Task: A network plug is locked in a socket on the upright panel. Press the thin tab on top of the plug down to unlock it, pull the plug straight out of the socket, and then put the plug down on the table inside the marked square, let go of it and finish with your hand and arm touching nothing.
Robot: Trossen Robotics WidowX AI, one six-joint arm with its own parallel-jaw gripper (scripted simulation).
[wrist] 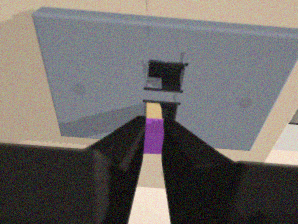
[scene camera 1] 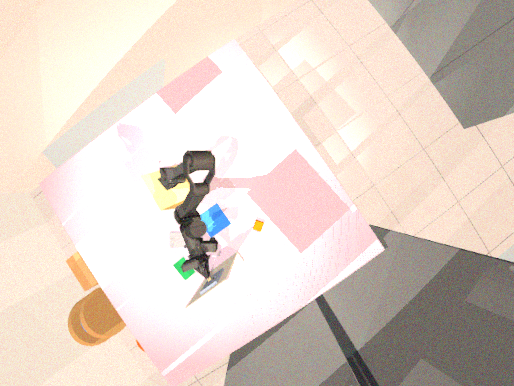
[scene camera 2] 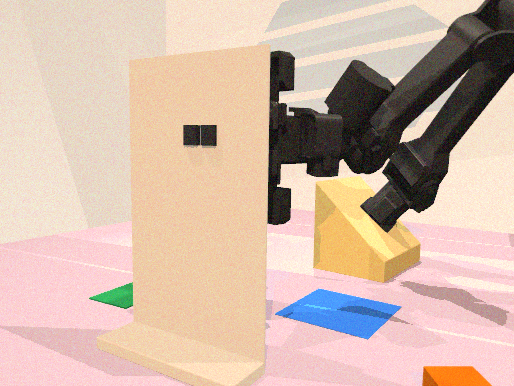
Note:
I see my gripper point(scene camera 1: 208, 277), a purple plug point(wrist: 154, 133), a beige panel point(scene camera 2: 199, 122) and a blue square point(scene camera 2: 361, 317).
My gripper shows as well in the wrist view point(wrist: 154, 125). The beige panel is seen too in the wrist view point(wrist: 78, 78) and in scene camera 1 point(scene camera 1: 219, 274). Scene camera 2 misses the purple plug, which is hidden by the beige panel.

